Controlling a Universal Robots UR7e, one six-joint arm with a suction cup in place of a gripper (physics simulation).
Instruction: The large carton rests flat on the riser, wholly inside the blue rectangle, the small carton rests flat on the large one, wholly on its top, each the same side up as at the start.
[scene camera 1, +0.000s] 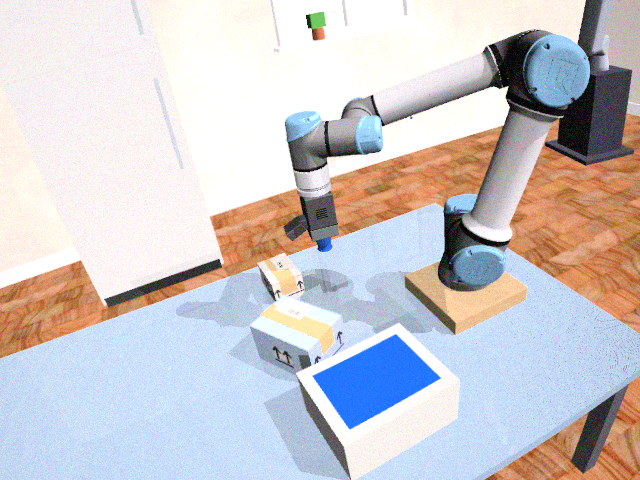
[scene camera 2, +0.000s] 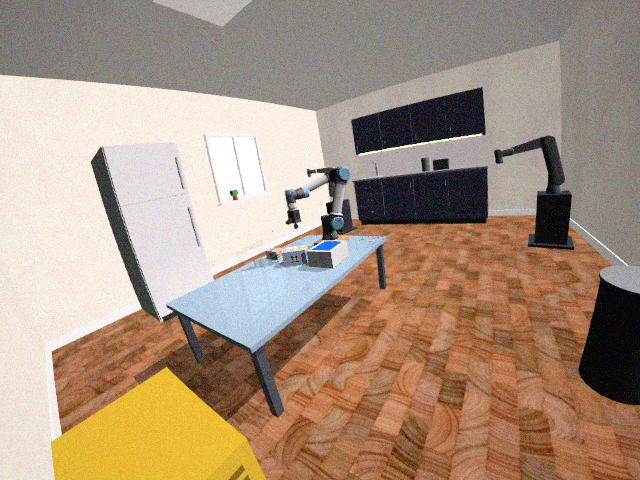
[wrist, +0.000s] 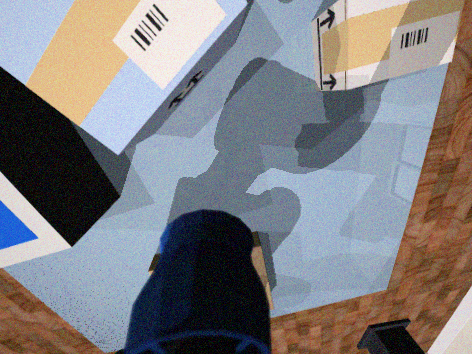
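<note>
The large carton, light blue with a tan tape strip and white label, stands flat on the table beside the riser. The small carton, whitish with tan tape, stands on the table behind the large one. The white riser bears the blue rectangle on its top, with no carton on it. My suction gripper hangs in the air above the table, to the right of the small carton in scene camera 1, holding nothing.
The arm's base stands on a wooden block at the table's back right. A fridge stands beyond the table. A yellow box and a black cylinder stand away from the table.
</note>
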